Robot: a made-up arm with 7 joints.
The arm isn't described. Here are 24 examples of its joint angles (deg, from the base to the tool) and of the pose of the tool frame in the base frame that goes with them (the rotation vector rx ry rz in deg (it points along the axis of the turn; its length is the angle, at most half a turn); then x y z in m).
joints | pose
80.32 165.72 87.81 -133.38 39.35 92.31 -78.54 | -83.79 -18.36 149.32 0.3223 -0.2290 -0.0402
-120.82 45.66 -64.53 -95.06 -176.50 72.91 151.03 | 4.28 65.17 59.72 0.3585 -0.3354 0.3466
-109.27 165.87 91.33 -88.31 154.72 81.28 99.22 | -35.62 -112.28 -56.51 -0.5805 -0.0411 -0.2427
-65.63 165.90 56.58 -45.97 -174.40 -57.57 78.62 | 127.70 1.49 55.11 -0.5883 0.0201 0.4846
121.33 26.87 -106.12 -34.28 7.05 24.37 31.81 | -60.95 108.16 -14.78 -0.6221 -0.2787 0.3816
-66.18 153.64 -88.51 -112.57 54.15 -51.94 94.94 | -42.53 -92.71 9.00 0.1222 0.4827 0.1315
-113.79 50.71 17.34 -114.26 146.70 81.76 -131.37 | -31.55 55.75 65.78 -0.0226 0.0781 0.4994
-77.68 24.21 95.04 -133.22 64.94 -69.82 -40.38 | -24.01 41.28 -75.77 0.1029 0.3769 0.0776
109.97 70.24 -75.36 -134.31 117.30 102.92 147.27 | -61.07 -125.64 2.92 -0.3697 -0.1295 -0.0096
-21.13 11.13 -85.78 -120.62 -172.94 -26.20 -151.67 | -71.94 -52.22 -64.32 0.0831 -0.3741 -0.2743
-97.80 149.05 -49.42 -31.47 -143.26 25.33 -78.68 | -15.22 168.28 -40.93 -0.3655 0.6161 0.3200
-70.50 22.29 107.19 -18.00 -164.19 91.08 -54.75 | 55.03 66.09 -32.14 0.7224 0.2393 -0.2258
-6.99 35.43 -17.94 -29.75 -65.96 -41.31 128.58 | -25.92 -24.62 21.40 0.2819 0.3799 -0.6281
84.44 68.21 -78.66 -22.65 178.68 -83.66 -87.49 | 111.09 68.52 -60.29 -0.6244 0.4807 0.0779
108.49 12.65 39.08 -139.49 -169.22 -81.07 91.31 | 3.30 68.44 -52.01 -0.2104 0.2621 -0.1298
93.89 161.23 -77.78 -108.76 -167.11 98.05 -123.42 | -51.01 43.24 27.32 -0.0452 0.5245 0.0940
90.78 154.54 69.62 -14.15 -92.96 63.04 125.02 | 118.81 -101.51 -60.28 0.6160 0.4840 0.1321
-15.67 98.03 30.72 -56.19 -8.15 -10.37 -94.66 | 155.45 30.57 -66.97 0.2812 0.5906 0.3451
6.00 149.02 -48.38 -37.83 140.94 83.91 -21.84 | 37.03 -6.93 42.86 0.2003 0.5468 0.5135
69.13 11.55 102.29 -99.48 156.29 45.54 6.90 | -28.59 -120.52 74.05 -0.4315 0.3813 0.0733
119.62 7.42 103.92 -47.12 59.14 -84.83 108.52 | 61.92 -124.36 -23.83 -0.6098 -0.0163 0.4536
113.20 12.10 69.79 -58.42 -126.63 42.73 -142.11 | 115.43 -59.51 35.64 -0.6729 0.1833 0.2282
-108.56 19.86 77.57 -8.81 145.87 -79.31 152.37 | -16.63 -37.88 -27.77 0.7469 -0.0400 0.2660
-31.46 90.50 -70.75 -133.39 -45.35 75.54 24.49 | 84.82 -61.12 -67.19 0.3018 0.1013 -0.2378
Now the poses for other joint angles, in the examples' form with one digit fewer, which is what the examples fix.
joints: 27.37 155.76 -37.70 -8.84 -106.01 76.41 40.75
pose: -70.4 -62.1 50.3 0.290 0.385 0.631
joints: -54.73 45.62 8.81 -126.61 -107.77 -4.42 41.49
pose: -112.3 107.1 32.1 0.338 0.042 0.274
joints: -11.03 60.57 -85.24 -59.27 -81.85 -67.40 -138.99
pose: 15.1 52.2 43.8 0.167 0.365 -0.612
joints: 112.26 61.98 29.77 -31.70 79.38 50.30 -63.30
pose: 29.0 74.4 28.2 -0.524 0.544 0.212
